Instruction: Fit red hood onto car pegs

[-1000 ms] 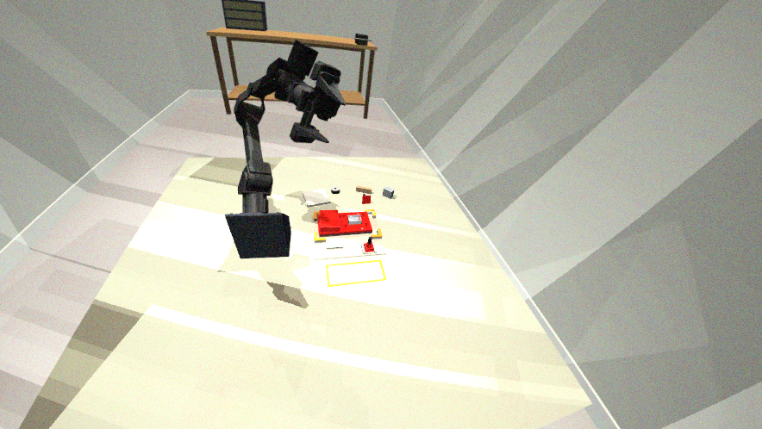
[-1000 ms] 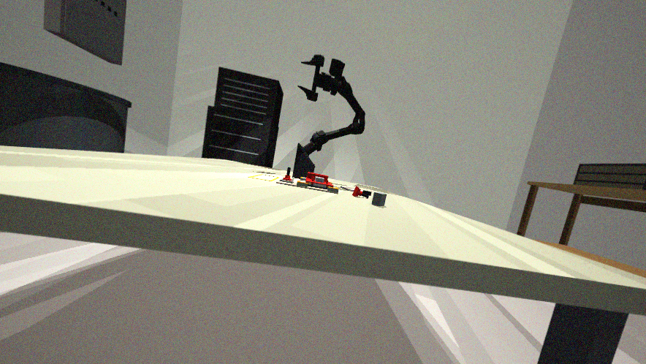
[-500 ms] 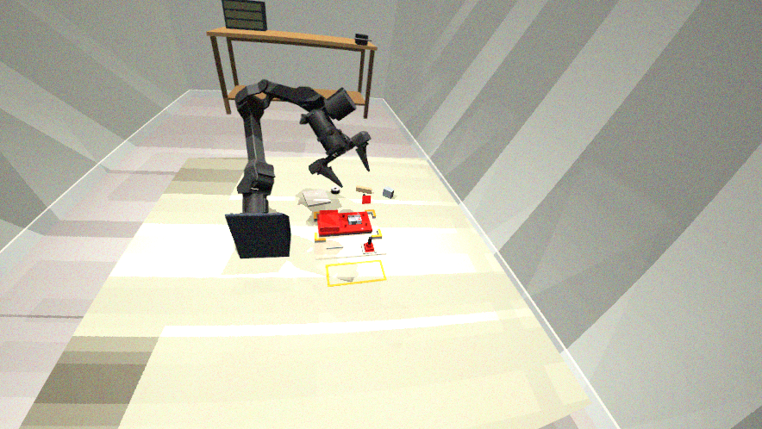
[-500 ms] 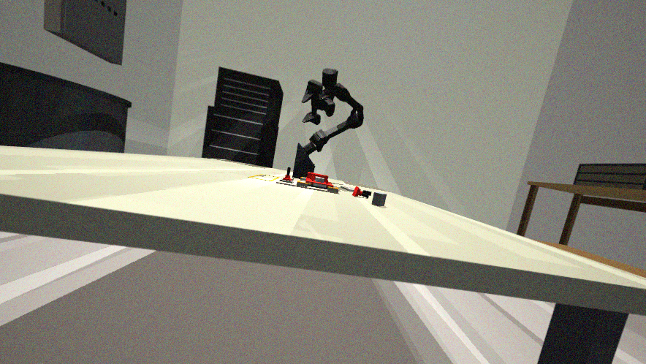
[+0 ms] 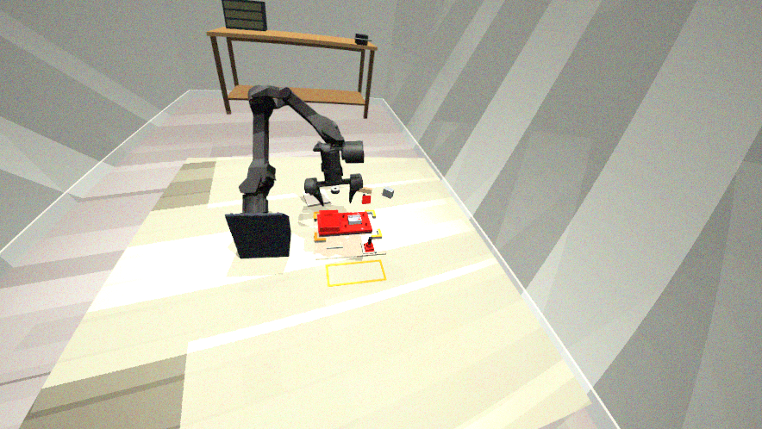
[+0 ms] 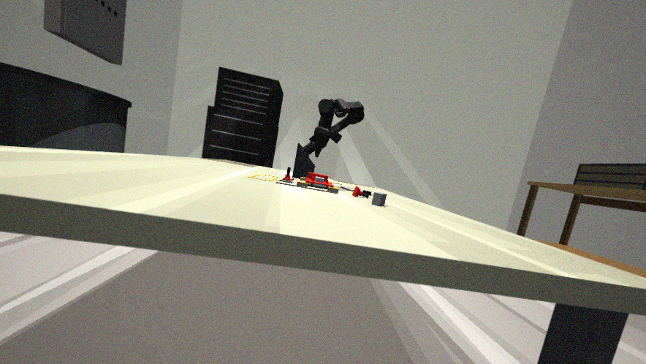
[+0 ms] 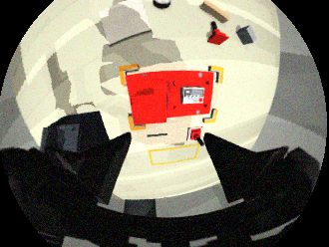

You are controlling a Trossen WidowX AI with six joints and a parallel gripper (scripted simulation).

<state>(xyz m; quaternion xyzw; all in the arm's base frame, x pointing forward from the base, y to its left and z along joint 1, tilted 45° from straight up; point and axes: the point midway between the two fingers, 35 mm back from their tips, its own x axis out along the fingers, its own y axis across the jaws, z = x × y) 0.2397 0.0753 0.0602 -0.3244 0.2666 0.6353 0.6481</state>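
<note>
Now: gripper tip 30 mm past the hood, 20 mm to the right of it and 90 mm above it.
</note>
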